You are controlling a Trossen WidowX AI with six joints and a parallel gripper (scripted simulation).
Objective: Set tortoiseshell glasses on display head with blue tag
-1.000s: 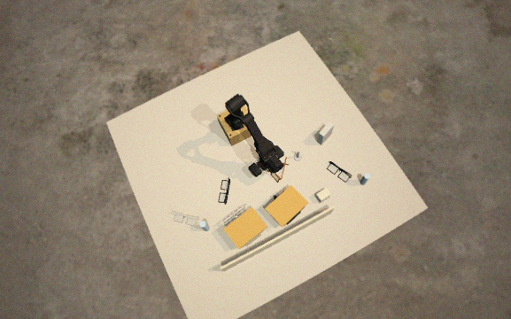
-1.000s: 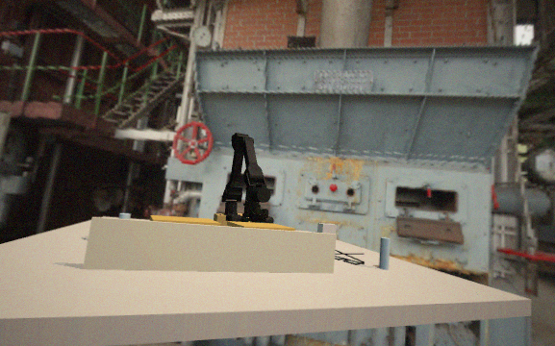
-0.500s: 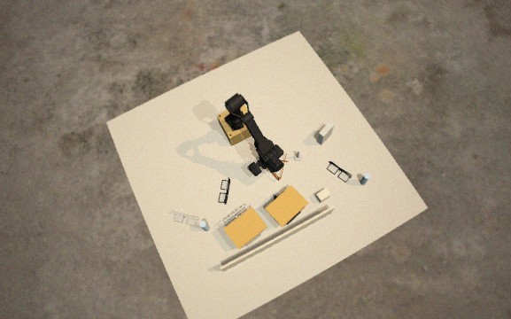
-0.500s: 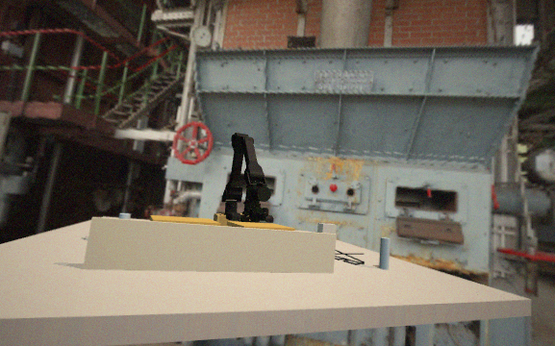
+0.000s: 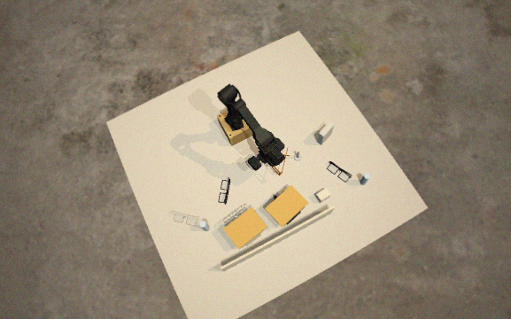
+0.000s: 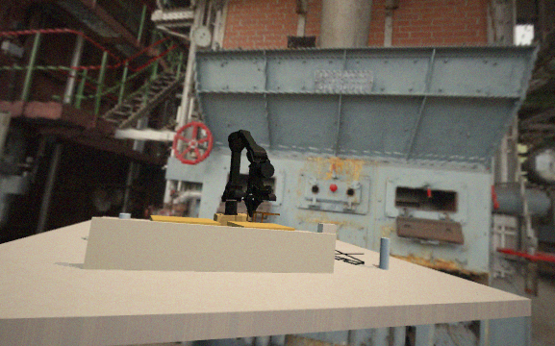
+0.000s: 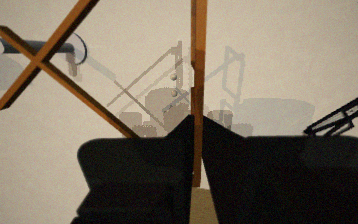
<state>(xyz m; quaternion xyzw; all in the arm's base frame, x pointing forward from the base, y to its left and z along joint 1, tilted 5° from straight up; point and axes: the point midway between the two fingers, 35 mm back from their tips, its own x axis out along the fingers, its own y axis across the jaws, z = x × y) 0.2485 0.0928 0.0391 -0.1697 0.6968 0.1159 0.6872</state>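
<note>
Right now the grey peg is 17 cm to the left of my gripper tip, 9 cm below it and 1 cm behind it. The rest, counted from my gripper tip: cream block 23 cm ahead, 22 cm to the left, 9 cm below; low cream wall 38 cm ahead, 6 cm to the right, 6 cm below; display head 27 cm ahead, 20 cm to the right, 6 cm below.
</note>
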